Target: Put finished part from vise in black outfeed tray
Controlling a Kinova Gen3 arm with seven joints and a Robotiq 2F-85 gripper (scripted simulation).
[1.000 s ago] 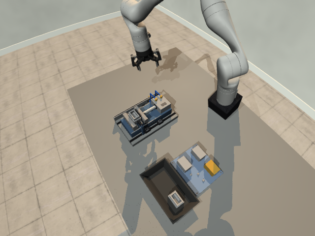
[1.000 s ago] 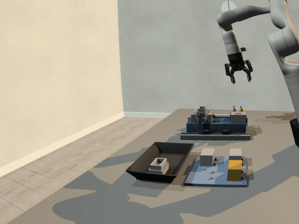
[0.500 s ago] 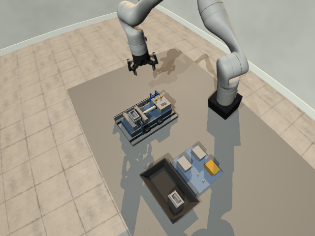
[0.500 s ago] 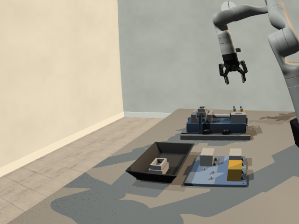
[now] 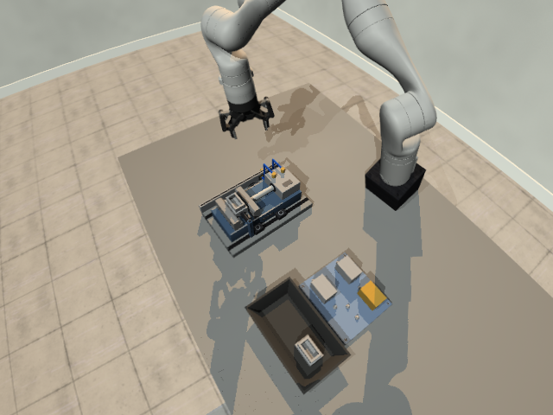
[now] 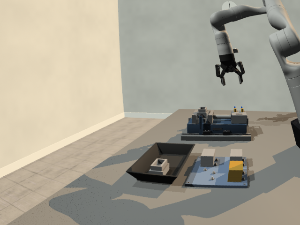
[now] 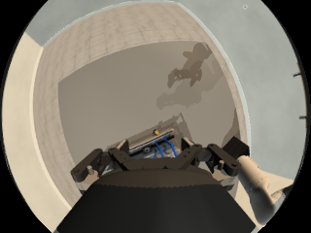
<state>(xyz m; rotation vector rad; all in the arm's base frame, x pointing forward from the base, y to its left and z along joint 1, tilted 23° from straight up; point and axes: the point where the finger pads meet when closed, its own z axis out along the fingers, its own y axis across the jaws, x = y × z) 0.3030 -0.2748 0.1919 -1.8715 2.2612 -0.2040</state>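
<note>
My gripper is now 17 cm above the blue vise, 13 cm to the right of it and 4 cm short of it. Also, from my hand: light blue fixture plate (48 cm to the left, 21 cm below, 6 cm behind); then orange block (52 cm to the left, 18 cm below, 12 cm behind).
</note>
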